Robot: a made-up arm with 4 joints. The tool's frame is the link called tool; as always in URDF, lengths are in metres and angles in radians. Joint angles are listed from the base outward.
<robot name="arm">
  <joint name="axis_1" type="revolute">
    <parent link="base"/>
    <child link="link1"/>
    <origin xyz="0 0 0.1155"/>
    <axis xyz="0 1 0"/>
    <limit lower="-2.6" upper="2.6"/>
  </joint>
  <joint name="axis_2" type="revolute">
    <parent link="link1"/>
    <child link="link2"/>
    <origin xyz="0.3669 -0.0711 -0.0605"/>
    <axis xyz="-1 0 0"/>
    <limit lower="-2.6" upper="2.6"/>
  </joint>
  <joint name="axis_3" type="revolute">
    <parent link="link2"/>
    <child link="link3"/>
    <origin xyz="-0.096 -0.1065 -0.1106"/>
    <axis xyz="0 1 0"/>
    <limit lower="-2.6" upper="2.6"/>
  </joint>
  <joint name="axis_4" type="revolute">
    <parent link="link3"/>
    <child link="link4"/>
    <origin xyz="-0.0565 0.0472 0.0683"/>
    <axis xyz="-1 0 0"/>
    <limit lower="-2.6" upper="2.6"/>
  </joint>
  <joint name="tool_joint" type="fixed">
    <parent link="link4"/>
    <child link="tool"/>
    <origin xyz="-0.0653 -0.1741 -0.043"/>
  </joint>
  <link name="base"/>
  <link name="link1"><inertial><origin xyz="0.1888 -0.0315 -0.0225"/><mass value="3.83"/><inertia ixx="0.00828" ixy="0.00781" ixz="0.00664" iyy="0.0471" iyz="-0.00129" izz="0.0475"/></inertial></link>
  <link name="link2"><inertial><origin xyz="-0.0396 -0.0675 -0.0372"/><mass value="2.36"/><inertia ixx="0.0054" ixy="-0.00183" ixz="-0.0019" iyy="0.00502" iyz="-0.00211" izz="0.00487"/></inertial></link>
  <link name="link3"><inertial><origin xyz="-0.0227 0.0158 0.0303"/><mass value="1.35"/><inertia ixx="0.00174" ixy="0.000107" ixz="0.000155" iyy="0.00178" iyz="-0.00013" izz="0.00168"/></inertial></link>
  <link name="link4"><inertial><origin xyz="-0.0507 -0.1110 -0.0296"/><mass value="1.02"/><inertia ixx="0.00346" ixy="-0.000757" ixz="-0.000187" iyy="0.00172" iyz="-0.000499" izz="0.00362"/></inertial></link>
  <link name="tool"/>
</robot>
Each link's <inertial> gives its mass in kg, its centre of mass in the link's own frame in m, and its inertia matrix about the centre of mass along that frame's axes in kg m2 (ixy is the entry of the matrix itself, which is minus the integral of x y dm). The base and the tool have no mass. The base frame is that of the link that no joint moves.
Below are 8 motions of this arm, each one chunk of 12 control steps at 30 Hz.
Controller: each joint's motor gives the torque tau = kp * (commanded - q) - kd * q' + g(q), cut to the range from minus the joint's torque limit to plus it. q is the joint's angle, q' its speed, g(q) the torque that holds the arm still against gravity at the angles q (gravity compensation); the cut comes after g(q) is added. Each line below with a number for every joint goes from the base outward.
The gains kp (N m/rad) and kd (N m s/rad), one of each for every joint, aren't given. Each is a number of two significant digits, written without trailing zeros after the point. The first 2 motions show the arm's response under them.
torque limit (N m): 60 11 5.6 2.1
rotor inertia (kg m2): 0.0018 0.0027 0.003 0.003
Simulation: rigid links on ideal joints. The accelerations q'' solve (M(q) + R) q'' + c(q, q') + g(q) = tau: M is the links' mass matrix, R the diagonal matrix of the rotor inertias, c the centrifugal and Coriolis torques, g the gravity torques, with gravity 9.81 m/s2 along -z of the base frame. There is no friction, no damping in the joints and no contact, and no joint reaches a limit. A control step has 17 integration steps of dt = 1/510 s. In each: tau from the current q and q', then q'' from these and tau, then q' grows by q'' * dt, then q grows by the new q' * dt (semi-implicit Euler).
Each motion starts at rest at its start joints. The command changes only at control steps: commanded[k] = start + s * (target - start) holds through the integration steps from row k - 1 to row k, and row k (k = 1, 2, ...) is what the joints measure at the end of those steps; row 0 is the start. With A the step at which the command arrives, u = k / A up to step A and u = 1 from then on. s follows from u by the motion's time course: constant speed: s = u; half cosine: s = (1 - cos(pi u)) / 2; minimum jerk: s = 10 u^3 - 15 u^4 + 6 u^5; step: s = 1 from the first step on.
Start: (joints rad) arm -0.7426 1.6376 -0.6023 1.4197
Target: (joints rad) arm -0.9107 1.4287 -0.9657 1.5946
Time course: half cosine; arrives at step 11
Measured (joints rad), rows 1 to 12:
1: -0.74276 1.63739 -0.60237 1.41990
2: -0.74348 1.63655 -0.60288 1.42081
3: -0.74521 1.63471 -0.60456 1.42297
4: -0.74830 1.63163 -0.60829 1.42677
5: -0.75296 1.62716 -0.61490 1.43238
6: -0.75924 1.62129 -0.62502 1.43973
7: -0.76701 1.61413 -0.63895 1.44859
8: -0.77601 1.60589 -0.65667 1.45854
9: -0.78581 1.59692 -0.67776 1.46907
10: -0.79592 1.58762 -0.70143 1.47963
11: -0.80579 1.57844 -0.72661 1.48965
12: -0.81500 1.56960 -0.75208 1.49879
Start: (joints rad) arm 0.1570 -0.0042 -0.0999 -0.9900
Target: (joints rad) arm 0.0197 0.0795 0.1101 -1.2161
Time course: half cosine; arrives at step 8
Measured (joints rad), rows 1 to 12:
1: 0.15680 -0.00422 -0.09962 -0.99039
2: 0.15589 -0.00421 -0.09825 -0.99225
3: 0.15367 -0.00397 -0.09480 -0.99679
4: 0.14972 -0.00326 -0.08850 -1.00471
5: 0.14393 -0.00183 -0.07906 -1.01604
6: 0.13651 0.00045 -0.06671 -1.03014
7: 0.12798 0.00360 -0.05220 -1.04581
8: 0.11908 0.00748 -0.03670 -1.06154
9: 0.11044 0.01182 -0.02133 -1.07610
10: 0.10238 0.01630 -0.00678 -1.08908
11: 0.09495 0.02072 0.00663 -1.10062
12: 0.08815 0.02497 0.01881 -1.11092
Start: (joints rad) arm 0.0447 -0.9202 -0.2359 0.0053
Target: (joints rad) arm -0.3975 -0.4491 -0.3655 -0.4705
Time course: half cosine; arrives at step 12
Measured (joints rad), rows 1 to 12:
1: 0.04442 -0.91986 -0.23629 0.00488
2: 0.04311 -0.91840 -0.23781 0.00297
3: 0.03978 -0.91506 -0.24099 -0.00163
4: 0.03357 -0.90925 -0.24602 -0.00988
5: 0.02387 -0.90058 -0.25283 -0.02239
6: 0.01037 -0.88892 -0.26118 -0.03933
7: -0.00687 -0.87437 -0.27066 -0.06050
8: -0.02751 -0.85724 -0.28079 -0.08530
9: -0.05086 -0.83805 -0.29106 -0.11282
10: -0.07602 -0.81747 -0.30093 -0.14188
11: -0.10189 -0.79628 -0.30989 -0.17113
12: -0.12727 -0.77535 -0.31747 -0.19914

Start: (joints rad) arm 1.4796 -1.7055 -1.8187 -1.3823
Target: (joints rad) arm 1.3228 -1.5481 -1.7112 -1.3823
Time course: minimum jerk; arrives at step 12
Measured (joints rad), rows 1 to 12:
1: 1.47956 -1.70544 -1.81867 -1.38229
2: 1.47928 -1.70504 -1.81841 -1.38220
3: 1.47838 -1.70384 -1.81760 -1.38192
4: 1.47643 -1.70143 -1.81586 -1.38132
5: 1.47309 -1.69754 -1.81288 -1.38039
6: 1.46814 -1.69214 -1.80852 -1.37920
7: 1.46159 -1.68543 -1.80282 -1.37788
8: 1.45367 -1.67779 -1.79601 -1.37664
9: 1.44475 -1.66973 -1.78851 -1.37567
10: 1.43536 -1.66179 -1.78082 -1.37515
11: 1.42601 -1.65441 -1.77342 -1.37515
12: 1.41711 -1.64782 -1.76666 -1.37566

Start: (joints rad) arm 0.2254 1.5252 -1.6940 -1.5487
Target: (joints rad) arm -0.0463 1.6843 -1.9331 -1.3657
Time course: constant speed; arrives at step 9
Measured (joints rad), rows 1 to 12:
1: 0.22411 1.52440 -1.69489 -1.54925
2: 0.22077 1.52330 -1.69771 -1.55003
3: 0.21533 1.52259 -1.70280 -1.55019
4: 0.20783 1.52267 -1.71018 -1.54912
5: 0.19839 1.52378 -1.71976 -1.54651
6: 0.18714 1.52599 -1.73138 -1.54223
7: 0.17421 1.52935 -1.74489 -1.53628
8: 0.15974 1.53381 -1.76011 -1.52873
9: 0.14384 1.53935 -1.77687 -1.51967
10: 0.12794 1.54668 -1.79402 -1.50863
11: 0.11287 1.55527 -1.81031 -1.49609
12: 0.09884 1.56437 -1.82522 -1.48305

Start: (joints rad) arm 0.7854 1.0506 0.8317 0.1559
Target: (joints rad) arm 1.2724 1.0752 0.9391 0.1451
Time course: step
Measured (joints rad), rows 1 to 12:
1: 0.80683 1.07218 0.82949 0.14684
2: 0.84066 1.08549 0.83177 0.14730
3: 0.87595 1.08924 0.84149 0.14974
4: 0.90997 1.08859 0.85412 0.15216
5: 0.94178 1.08620 0.86698 0.15422
6: 0.97113 1.08326 0.87887 0.15585
7: 0.99803 1.08029 0.88939 0.15706
8: 1.02261 1.07752 0.89847 0.15787
9: 1.04502 1.07502 0.90619 0.15834
10: 1.06544 1.07282 0.91269 0.15851
11: 1.08403 1.07091 0.91811 0.15845
12: 1.10097 1.06927 0.92262 0.15820

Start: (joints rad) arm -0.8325 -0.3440 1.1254 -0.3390
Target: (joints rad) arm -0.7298 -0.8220 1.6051 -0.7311
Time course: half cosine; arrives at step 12
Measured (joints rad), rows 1 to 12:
1: -0.83245 -0.34420 1.12597 -0.33938
2: -0.83220 -0.34519 1.12844 -0.34099
3: -0.83154 -0.34773 1.13422 -0.34470
4: -0.83027 -0.35252 1.14435 -0.35117
5: -0.82823 -0.36012 1.15938 -0.36084
6: -0.82533 -0.37085 1.17936 -0.37387
7: -0.82154 -0.38478 1.20389 -0.39013
8: -0.81693 -0.40170 1.23213 -0.40922
9: -0.81161 -0.42115 1.26293 -0.43049
10: -0.80580 -0.44247 1.29488 -0.45304
11: -0.79974 -0.46477 1.32646 -0.47585
12: -0.79370 -0.48710 1.35612 -0.49780

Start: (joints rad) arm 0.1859 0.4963 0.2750 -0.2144
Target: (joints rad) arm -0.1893 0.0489 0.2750 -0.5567
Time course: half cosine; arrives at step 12
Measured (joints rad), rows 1 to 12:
1: 0.18557 0.49574 0.27513 -0.21448
2: 0.18412 0.49358 0.27556 -0.21518
3: 0.18072 0.48906 0.27623 -0.21741
4: 0.17469 0.48167 0.27700 -0.22197
5: 0.16558 0.47122 0.27772 -0.22944
6: 0.15325 0.45774 0.27823 -0.24010
7: 0.13781 0.44155 0.27842 -0.25392
8: 0.11967 0.42315 0.27823 -0.27060
9: 0.09947 0.40326 0.27767 -0.28959
10: 0.07804 0.38270 0.27679 -0.31010
11: 0.05634 0.36238 0.27571 -0.33121
12: 0.03539 0.34323 0.27454 -0.35190

